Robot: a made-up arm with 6 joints.
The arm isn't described. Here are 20 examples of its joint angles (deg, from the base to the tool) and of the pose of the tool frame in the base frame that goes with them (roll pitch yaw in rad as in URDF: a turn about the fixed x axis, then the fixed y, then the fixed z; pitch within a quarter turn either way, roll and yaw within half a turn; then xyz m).
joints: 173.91 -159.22 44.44 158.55 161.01 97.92
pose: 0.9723 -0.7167 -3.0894 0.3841 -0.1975 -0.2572
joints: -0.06 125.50 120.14 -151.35 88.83 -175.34
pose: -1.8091 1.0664 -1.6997 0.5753 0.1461 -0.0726
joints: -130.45 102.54 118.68 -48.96 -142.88 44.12
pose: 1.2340 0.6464 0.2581 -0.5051 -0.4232 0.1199
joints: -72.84 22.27 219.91 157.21 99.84 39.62
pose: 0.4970 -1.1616 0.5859 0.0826 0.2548 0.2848
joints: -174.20 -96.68 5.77 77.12 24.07 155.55
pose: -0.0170 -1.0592 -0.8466 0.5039 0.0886 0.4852
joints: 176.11 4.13 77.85 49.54 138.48 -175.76
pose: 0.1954 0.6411 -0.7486 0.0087 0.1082 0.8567
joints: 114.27 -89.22 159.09 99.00 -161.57 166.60
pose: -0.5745 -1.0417 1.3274 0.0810 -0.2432 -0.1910
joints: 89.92 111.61 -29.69 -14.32 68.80 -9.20
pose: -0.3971 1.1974 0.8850 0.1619 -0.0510 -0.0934
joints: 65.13 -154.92 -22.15 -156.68 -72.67 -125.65
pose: 1.8986 0.3861 -2.4250 -0.2708 -0.2190 0.2606
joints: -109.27 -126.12 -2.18 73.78 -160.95 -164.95
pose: -2.4959 0.8231 -2.3862 0.1396 0.5409 0.2475
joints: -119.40 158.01 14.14 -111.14 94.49 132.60
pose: 3.0416 -0.3433 2.4698 0.1898 0.2140 -0.1409
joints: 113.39 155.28 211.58 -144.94 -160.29 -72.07
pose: 1.6808 0.6816 -1.4147 -0.2824 0.3080 0.1969
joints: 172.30 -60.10 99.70 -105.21 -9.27 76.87
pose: -2.5939 -0.3059 -0.2981 0.5103 -0.1133 0.6138
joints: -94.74 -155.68 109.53 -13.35 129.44 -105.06
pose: 1.8102 -0.6069 -1.8724 -0.1471 0.1948 -0.4057
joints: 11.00 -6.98 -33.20 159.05 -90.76 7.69
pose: -2.6356 -1.0039 -0.5366 0.2803 0.2136 0.3687
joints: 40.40 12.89 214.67 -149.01 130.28 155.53
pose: 1.5468 -1.0107 -0.1270 -0.3250 -0.0884 0.4156
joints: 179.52 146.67 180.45 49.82 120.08 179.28
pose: 0.7152 -0.1865 -0.7463 -0.3786 0.1111 0.2770
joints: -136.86 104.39 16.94 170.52 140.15 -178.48
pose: 3.1042 -0.8314 0.5957 -0.1136 -0.3325 -0.2261
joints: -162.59 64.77 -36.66 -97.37 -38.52 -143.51
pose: -0.3156 0.8990 -1.1433 -0.0081 -0.0250 -0.0018
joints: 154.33 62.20 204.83 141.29 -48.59 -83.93
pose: 1.9862 0.0637 0.0412 0.0390 -0.1635 0.4646
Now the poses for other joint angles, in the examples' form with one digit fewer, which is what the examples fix.
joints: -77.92 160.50 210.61 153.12 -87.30 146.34
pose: -2.928 -0.653 2.386 0.201 -0.228 0.266
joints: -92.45 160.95 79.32 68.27 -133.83 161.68
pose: 0.498 -0.703 2.600 -0.074 -0.293 -0.393
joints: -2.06 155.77 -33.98 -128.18 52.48 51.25
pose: -2.169 -0.627 -2.299 -0.216 0.111 0.140
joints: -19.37 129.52 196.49 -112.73 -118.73 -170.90
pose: -2.911 0.315 1.786 0.489 -0.103 0.297
